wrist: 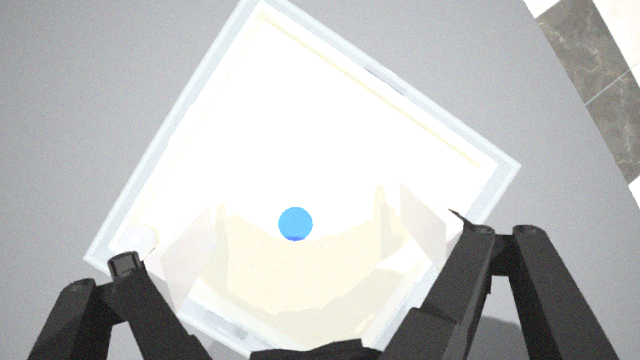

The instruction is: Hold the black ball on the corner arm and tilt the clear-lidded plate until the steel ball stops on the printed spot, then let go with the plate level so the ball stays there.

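Observation:
The square plate has a pale rim and a bright white inside, and lies turned at an angle below the gripper. The printed spot is a blue disc in its lower middle part. A pale round thing, which looks like the steel ball, is in the plate's left corner, close to the left finger in the picture. My gripper is open with nothing between its fingers, and its fingers reach over the plate. The black ball and the corner arm do not show in the wrist view. The plate's bottom corner is hidden by the gripper.
The grey table top surrounds the plate, and its edge curves down the right side. Beyond that edge is the floor, with dark marbled and white tiles. The gripper's shadow falls on the lower part of the plate.

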